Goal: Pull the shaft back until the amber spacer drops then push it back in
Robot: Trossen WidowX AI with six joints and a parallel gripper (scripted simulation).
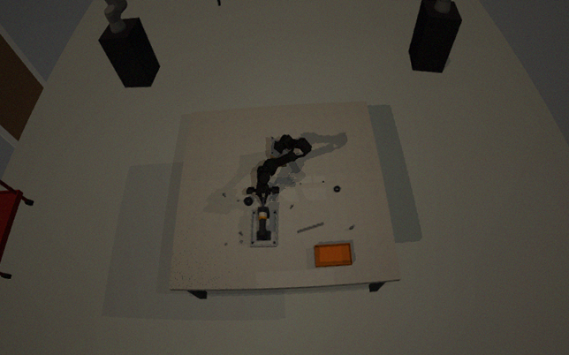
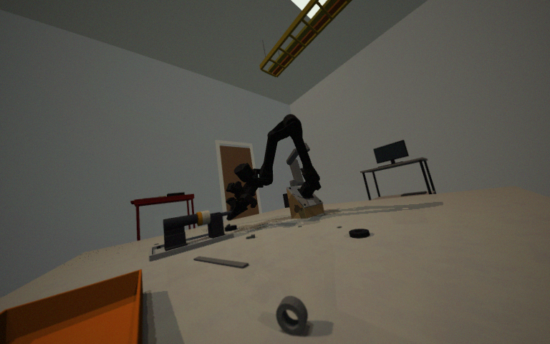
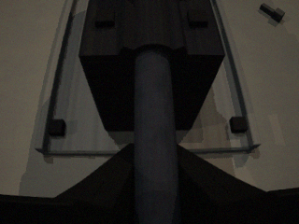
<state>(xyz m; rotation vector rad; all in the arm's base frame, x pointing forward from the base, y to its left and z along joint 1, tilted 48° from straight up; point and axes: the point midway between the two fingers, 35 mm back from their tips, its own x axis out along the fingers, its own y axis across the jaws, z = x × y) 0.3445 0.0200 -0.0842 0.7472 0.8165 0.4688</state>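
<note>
The shaft is 40 mm ahead of my gripper tip and 20 mm above it. From my gripper tip the other things lie so: amber spacer 100 mm ahead, 10 mm to the left, 20 mm above; pale spacer 80 mm ahead, 10 mm to the left, 20 mm above; white spacer 90 mm ahead, 10 mm to the left, 20 mm above.
</note>
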